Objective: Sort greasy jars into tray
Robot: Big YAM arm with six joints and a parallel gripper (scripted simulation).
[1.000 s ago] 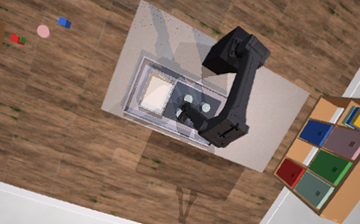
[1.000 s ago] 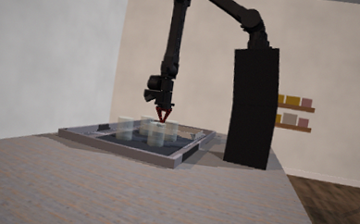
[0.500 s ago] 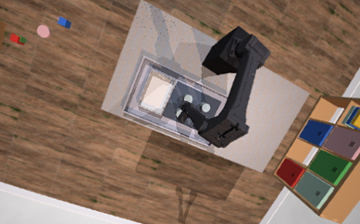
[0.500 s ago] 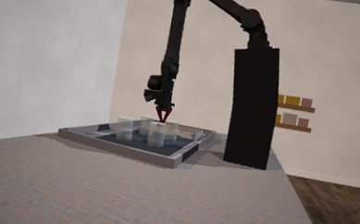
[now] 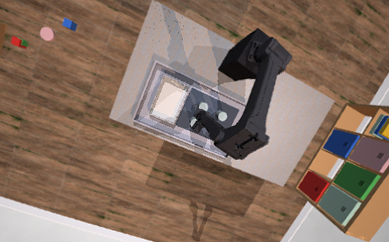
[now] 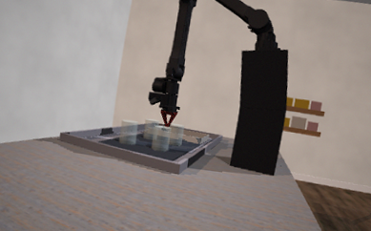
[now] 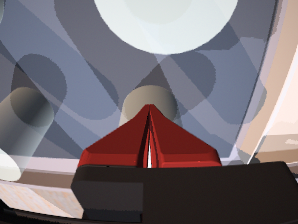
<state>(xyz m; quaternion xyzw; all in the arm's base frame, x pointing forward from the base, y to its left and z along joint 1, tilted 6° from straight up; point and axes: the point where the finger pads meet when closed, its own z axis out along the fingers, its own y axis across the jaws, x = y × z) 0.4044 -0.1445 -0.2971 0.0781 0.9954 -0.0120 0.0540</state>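
Now: hand 3 cm short of the dark drying mat, 8 cm to the right of it and 8 cm above it. The rest, counted from my hand: pale tray: 2 cm behind, 24 cm to the right, 7 cm below.
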